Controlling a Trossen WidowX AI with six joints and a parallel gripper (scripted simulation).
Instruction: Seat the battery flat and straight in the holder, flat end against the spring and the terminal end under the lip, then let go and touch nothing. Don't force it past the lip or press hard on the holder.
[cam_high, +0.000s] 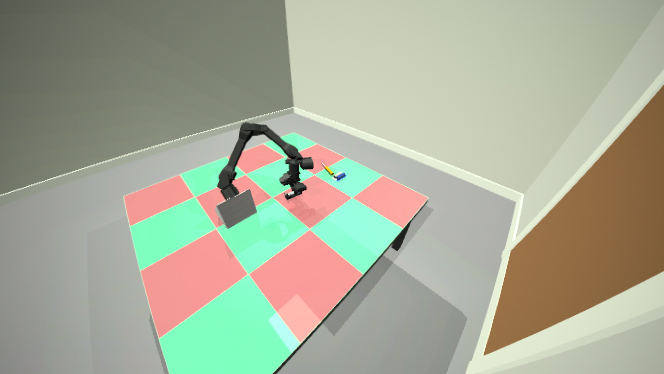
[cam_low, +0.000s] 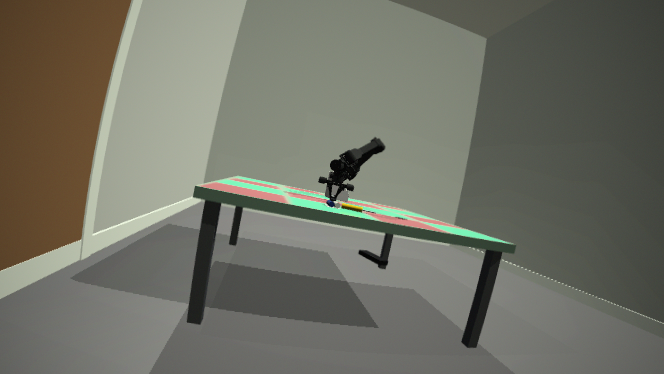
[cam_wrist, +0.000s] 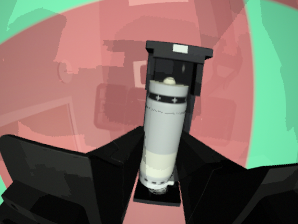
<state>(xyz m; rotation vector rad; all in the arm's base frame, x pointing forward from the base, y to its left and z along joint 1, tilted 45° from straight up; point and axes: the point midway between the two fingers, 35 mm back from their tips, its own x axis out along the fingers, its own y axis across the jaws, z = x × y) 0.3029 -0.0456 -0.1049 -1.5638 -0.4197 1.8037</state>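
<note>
My gripper tip is 1 cm below the battery. Also, from my gripper tip: battery blister pack 31 cm ahead, 10 cm to the right; then yellow screwdriver 33 cm ahead, 3 cm to the left.
</note>
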